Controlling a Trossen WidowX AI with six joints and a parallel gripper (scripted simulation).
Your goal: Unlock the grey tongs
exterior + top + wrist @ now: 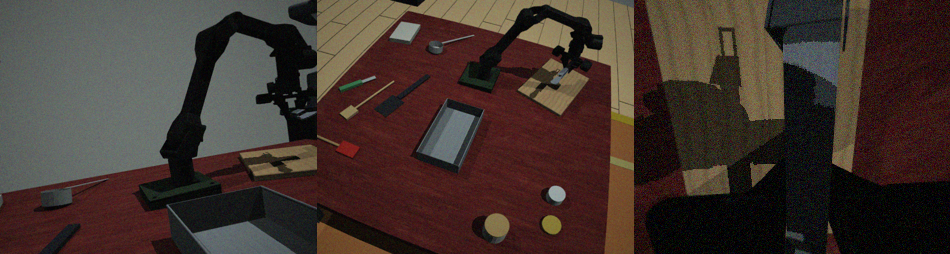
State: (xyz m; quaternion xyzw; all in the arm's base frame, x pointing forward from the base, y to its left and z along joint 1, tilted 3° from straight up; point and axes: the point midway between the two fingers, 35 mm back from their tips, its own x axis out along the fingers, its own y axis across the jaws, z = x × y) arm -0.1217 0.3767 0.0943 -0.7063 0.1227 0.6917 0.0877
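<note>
The wooden board lies 10 cm below my gripper tip, 3 cm to the right of it and 1 cm behind it. The rest, counted from my gripper tip: grey block (91 cm to the right, 10 cm below, 6 cm behind); black spatula (67 cm to the right, 39 cm ahead, 10 cm below); roasting tin (52 cm ahead, 37 cm to the right, 8 cm below).
</note>
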